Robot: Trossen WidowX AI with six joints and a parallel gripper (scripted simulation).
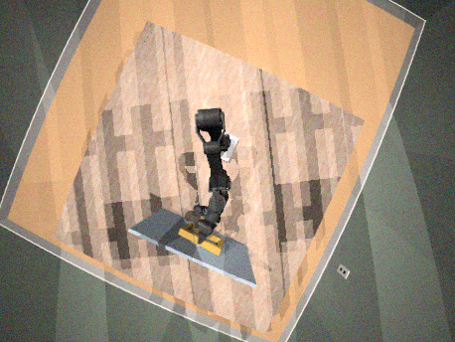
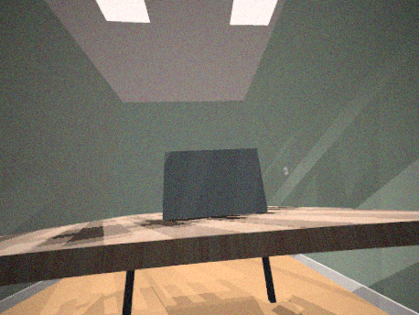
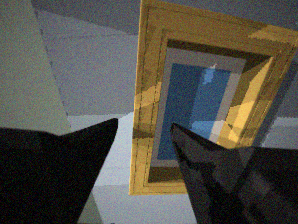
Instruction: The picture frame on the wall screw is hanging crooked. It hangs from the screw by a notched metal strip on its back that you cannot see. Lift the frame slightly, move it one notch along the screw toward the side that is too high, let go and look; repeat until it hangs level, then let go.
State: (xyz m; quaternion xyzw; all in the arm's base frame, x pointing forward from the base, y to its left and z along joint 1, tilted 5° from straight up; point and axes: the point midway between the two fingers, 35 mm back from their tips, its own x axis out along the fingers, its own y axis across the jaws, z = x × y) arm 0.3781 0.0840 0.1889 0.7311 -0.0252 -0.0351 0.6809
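The picture frame lies 50 mm below my gripper tip and 10 mm ahead of it. Round my gripper tip: grey wall panel 70 mm below, 20 mm ahead.
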